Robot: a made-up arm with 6 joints.
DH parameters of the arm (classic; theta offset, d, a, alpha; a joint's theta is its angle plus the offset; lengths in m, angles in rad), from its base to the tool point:
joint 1: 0 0.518 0.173 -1.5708
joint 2: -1.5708 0 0.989 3.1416
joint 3: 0 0 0.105 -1.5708
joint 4: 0 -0.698 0 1.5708
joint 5: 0 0 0 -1.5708
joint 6: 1.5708 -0.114 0 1.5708
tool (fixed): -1.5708 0 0 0
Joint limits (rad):
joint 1: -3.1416..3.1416
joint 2: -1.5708..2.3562
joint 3: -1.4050..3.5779
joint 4: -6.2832..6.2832
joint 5: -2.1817..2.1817
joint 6: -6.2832..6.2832
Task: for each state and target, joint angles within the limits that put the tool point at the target. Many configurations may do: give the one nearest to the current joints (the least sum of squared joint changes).
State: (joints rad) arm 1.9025 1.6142 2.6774 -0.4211 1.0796 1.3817
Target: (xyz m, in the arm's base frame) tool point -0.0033 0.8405 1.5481
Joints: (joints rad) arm 1.6257 1.2573 2.9327 -0.4349 1.0996 1.3817
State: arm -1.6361 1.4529 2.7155 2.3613 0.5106 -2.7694
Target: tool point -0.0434 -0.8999 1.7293
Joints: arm -1.6609 1.1245 2.8186 2.3571 0.4876 -2.7694
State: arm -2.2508 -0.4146 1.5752 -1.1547 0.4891 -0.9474
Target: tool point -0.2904 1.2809 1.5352
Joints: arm -1.3754 -0.9252 1.5210 -1.1364 0.3569 -0.9474
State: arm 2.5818 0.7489 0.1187 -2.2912 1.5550 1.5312
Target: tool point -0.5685 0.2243 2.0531
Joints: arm 2.9110 -0.0275 0.7962 -2.2431 1.4408 1.5312
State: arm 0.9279 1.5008 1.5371 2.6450 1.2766 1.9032
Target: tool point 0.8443 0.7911 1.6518
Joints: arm 0.7014 1.1231 2.5535 2.5882 1.4527 1.9032
